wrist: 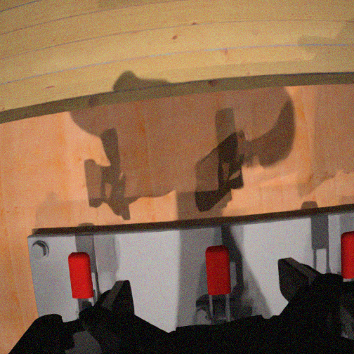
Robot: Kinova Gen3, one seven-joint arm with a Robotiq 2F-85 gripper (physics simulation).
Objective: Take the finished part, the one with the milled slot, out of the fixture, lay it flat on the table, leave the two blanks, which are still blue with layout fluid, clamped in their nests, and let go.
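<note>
The fixture (150,265) is a light grey plate across the lower part of the wrist view. Three toggle clamps with red handles show on it: a left one (80,275), a middle one (218,270) and a right one (348,255), partly cut off by the view's edge. My gripper (205,286) is open and empty above the plate, its fingers on either side of the middle red handle in the view. The finished part with the milled slot and the two blue blanks cannot be made out; the gripper's body hides the lower part of the fixture.
The orange-brown wooden table (30,165) lies beyond the plate's long edge, with dark shadows of the arm and gripper on it. The table's far edge runs across the upper view, with pale planks (150,45) beyond. A bolt head (40,249) sits at the plate's left corner.
</note>
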